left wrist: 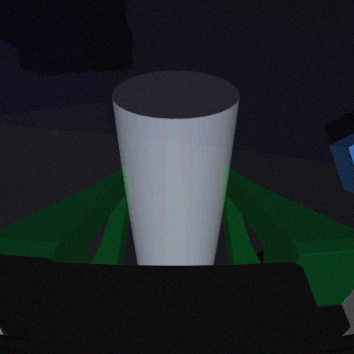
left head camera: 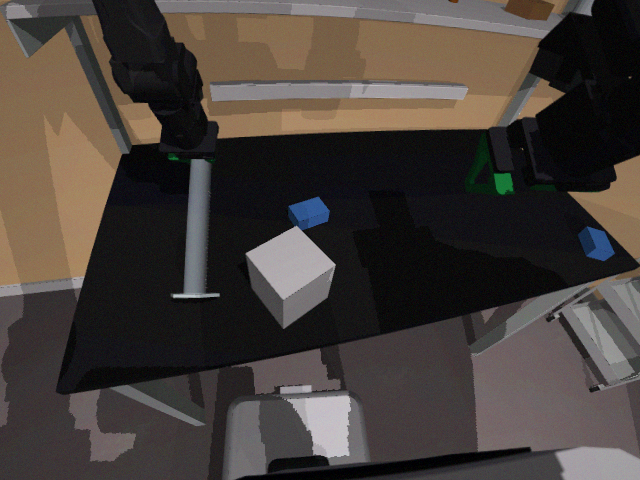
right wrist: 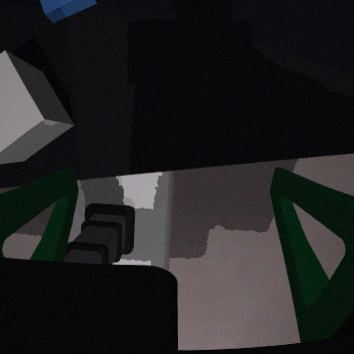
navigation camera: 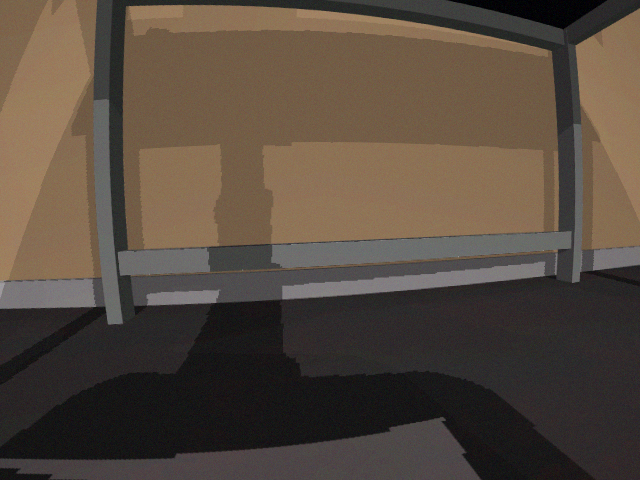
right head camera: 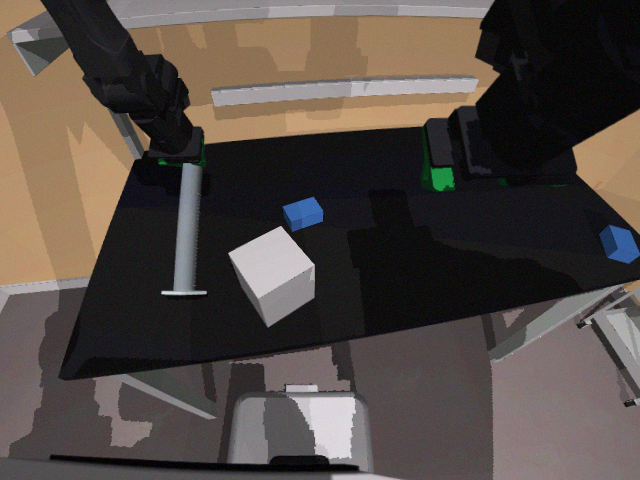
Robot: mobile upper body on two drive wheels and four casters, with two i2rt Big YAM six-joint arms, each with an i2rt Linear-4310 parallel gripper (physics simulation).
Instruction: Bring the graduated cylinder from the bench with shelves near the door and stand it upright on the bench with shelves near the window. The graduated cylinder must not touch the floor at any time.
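Places are measured from the left arm's base along level axes (x back, y right, z up), in metres.
Pixels of known places: left gripper, between the fingertips: (left wrist: pixel 175 177) (left head camera: pixel 203 161) (right head camera: pixel 195 164); right gripper, between the fingertips: (left head camera: pixel 499 185) (right wrist: pixel 173 178) (right head camera: pixel 461 181).
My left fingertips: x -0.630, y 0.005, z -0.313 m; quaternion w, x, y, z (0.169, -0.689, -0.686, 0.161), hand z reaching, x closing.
For each thing: its middle in the pictures, then the offset to it from my left fingertips. Level surfaces: height alone.
- pale grey graduated cylinder, middle of its body: (left wrist: pixel 175 310) (left head camera: pixel 198 213) (right head camera: pixel 189 215) dx +0.109, dy +0.000, dz -0.052 m
- black bench top, height of its surface: dz -0.183 m
- white box, middle of its body: (right wrist: pixel 14 112) (left head camera: pixel 290 277) (right head camera: pixel 274 276) dx +0.222, dy +0.188, dz -0.118 m
The pale grey graduated cylinder (left head camera: pixel 197 227) (right head camera: pixel 187 227) (left wrist: pixel 175 185) has its flat foot toward the front of the black bench top (left head camera: pixel 139 330) (right head camera: pixel 134 325). My left gripper (left head camera: pixel 199 159) (right head camera: pixel 191 163) (left wrist: pixel 175 177) is shut on the cylinder near its far end, with a green finger on each side of it in the left wrist view. Whether the foot touches the bench top is hard to tell. My right gripper (right wrist: pixel 173 178) is wide open and empty, above the right part of the bench; its green fingers also show in both head views. Which of the two benches this is, I cannot tell.
A white box (left head camera: pixel 289 273) (right head camera: pixel 271 273) (right wrist: pixel 20 110) stands right of the cylinder, with a blue block (left head camera: pixel 309 212) (right head camera: pixel 303 213) behind it. Another blue block (left head camera: pixel 596 243) (right head camera: pixel 619 243) is near the right edge. A shelf (left head camera: pixel 310 10) runs above the back. Bench legs (navigation camera: pixel 103 206) (navigation camera: pixel 568 206) stand ahead.
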